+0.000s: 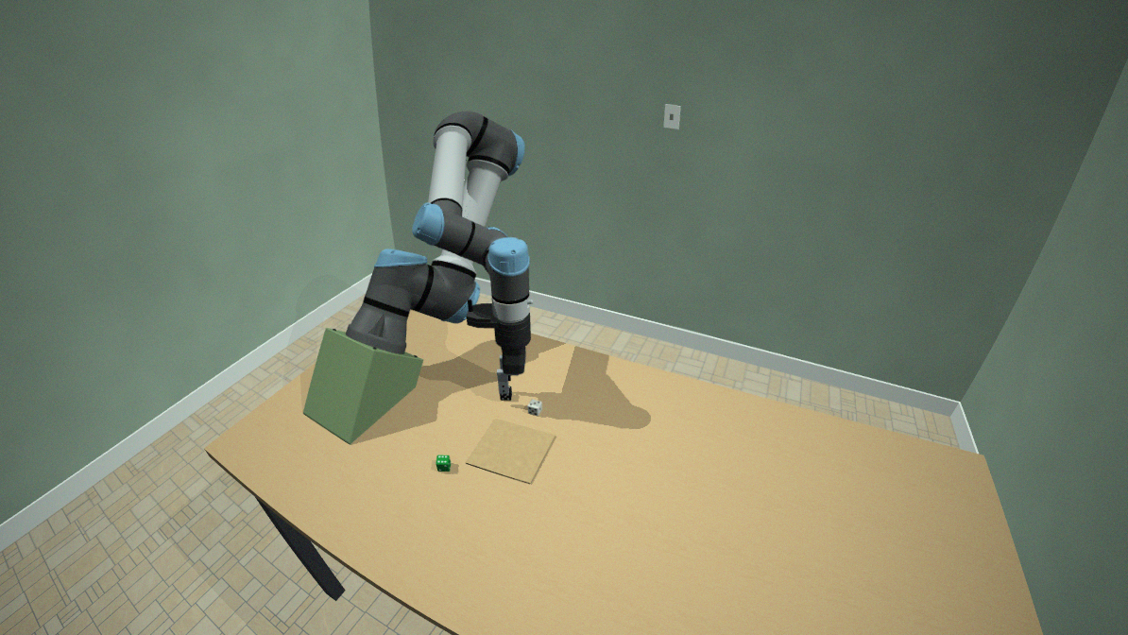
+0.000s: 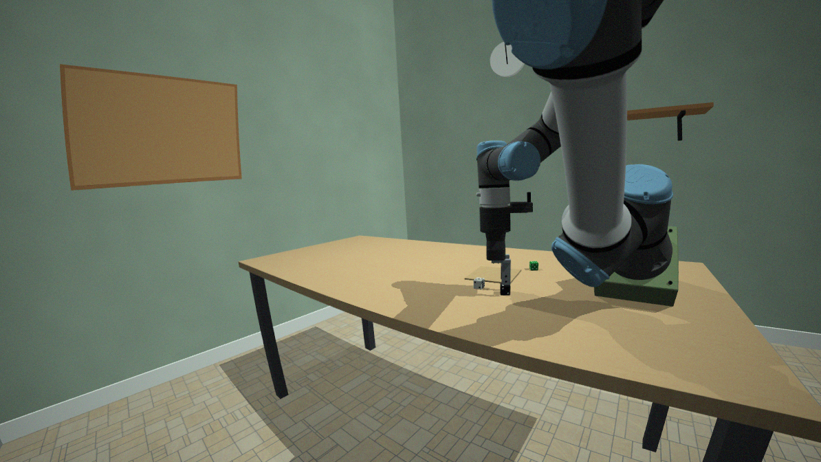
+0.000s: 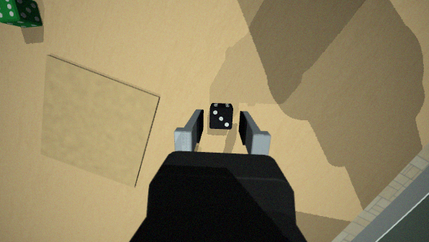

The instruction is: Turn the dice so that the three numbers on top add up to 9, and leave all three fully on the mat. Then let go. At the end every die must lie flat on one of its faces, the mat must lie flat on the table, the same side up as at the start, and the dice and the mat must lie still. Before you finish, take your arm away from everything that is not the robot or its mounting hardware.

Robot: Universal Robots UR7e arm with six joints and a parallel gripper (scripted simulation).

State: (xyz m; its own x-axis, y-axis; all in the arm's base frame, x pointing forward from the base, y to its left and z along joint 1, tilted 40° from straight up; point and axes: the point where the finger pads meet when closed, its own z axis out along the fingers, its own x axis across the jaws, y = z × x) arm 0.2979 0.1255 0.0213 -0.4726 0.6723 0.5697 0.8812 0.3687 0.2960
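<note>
Right now my hand is 4 cm above the black die. The rest, counted from my hand: white die: 8 cm ahead, 4 cm below, 1 cm to the right; then green die: 24 cm to the right, 4 cm below, 1 cm ahead; then tan mat: 13 cm to the right, 10 cm ahead, 5 cm below.
</note>
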